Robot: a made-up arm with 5 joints.
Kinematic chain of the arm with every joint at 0, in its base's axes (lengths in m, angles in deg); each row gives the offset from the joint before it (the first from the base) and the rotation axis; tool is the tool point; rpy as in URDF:
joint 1: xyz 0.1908 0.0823 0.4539 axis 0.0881 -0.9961 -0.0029
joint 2: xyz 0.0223 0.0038 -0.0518 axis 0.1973 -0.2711 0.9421
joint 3: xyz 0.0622 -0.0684 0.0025 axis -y
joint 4: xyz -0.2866 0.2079 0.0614 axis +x
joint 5: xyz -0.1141 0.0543 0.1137 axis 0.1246 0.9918 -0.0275
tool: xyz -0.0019 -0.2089 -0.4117 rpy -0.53 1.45 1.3
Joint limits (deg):
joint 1: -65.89..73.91
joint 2: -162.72..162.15
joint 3: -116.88..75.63
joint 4: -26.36..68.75
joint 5: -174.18..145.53
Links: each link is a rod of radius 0.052 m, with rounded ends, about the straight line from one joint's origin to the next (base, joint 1, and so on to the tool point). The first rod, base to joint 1, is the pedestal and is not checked.
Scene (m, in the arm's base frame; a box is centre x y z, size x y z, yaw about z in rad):
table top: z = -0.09
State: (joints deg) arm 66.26 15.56 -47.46 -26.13 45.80
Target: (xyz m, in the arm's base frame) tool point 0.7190 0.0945 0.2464
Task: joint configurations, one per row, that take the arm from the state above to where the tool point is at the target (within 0.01 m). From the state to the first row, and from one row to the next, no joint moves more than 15 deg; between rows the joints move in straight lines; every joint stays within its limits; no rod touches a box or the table.
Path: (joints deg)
1: 67.79 20.40 -34.60 -22.29 36.65
2: 69.32 25.23 -21.74 -18.45 27.50
3: 70.85 30.07 -8.88 -14.60 18.35
4: 72.38 34.90 3.99 -10.76 9.20
5: 73.91 39.74 16.85 -6.92 0.04
6: 73.91 40.24 27.55 -5.32 6.83
7: 73.91 40.73 38.26 -3.71 13.62

